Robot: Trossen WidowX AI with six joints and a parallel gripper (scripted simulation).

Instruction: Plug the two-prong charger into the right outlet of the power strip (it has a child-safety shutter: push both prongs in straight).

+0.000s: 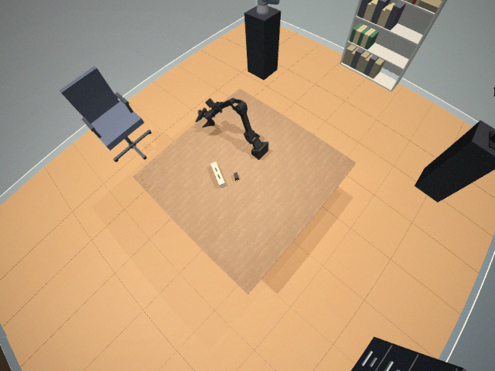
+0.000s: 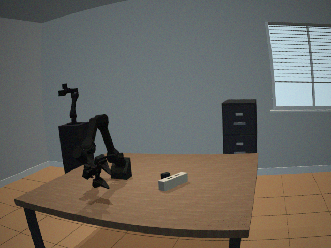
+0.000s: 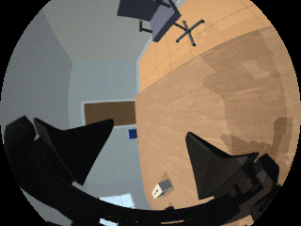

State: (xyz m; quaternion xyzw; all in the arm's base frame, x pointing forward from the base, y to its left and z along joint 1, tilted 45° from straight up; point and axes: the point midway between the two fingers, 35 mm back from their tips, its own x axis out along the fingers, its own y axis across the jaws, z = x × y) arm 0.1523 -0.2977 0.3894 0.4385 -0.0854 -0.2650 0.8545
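The dark charger is 110 mm ahead of my gripper tip, 520 mm to the left of it and 120 mm below it.
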